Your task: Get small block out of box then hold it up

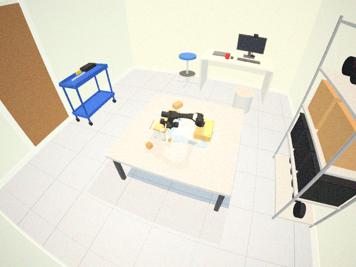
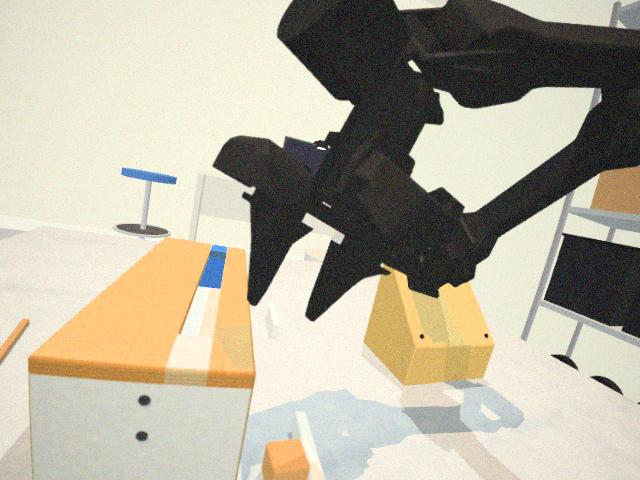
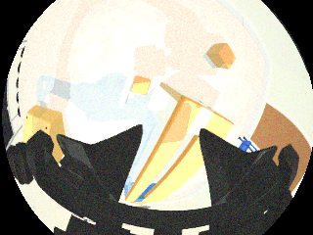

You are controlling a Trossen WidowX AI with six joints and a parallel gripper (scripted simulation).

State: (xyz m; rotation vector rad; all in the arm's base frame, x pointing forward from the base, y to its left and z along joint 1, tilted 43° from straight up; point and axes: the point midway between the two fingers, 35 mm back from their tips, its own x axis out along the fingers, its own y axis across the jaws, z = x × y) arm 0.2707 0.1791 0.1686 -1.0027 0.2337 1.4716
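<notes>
The small block lies 150 mm below my gripper tip, 30 mm behind it and 10 mm to the left of it. From my gripper tip the other things lie so: box (150 mm to the right, 100 mm below, 60 mm ahead); then thin stick (300 mm ahead, 160 mm below, 120 mm to the right).
</notes>
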